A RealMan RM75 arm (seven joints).
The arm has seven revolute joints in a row. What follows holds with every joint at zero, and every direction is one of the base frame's. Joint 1 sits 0.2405 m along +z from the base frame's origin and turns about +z. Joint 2 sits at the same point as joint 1 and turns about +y. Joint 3 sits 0.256 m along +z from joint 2 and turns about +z. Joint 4 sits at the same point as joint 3 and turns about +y. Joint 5 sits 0.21 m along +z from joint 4 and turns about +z. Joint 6 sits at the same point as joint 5 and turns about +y. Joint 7 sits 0.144 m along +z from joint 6 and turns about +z. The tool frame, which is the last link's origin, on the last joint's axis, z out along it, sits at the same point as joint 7; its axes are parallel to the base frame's.
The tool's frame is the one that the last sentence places.
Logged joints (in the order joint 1, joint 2, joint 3, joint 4, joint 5, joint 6, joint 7), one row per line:
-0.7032, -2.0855, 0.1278, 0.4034, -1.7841, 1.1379, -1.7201
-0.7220, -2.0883, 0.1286, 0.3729, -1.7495, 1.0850, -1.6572
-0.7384, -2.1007, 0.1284, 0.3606, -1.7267, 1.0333, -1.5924
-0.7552, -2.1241, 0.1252, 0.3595, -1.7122, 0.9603, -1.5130
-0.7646, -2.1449, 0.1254, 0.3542, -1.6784, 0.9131, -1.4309
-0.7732, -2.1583, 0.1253, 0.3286, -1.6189, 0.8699, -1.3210
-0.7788, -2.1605, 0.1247, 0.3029, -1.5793, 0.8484, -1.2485
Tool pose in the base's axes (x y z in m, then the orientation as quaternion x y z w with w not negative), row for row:
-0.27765, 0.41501, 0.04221, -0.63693, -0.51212, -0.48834, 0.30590
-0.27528, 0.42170, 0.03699, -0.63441, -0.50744, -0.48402, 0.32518
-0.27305, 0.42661, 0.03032, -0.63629, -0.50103, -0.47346, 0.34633
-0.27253, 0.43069, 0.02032, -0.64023, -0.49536, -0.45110, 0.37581
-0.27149, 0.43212, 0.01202, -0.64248, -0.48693, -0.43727, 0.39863
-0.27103, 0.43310, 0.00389, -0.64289, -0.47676, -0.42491, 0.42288
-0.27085, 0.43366, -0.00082, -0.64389, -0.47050, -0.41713, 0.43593
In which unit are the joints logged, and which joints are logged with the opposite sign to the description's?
The joints are logged in radians. Opposite sign: joint 5.
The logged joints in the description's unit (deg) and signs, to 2 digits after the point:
-40.29, -119.49, 7.32, 23.11, 102.22, 65.20, -98.55
-41.37, -119.65, 7.37, 21.37, 100.24, 62.17, -94.95
-42.31, -120.36, 7.36, 20.66, 98.93, 59.20, -91.24
-43.27, -121.70, 7.17, 20.60, 98.10, 55.02, -86.69
-43.81, -122.89, 7.18, 20.29, 96.17, 52.32, -81.98
-44.30, -123.66, 7.18, 18.83, 92.76, 49.84, -75.69
-44.62, -123.79, 7.14, 17.35, 90.49, 48.61, -71.53

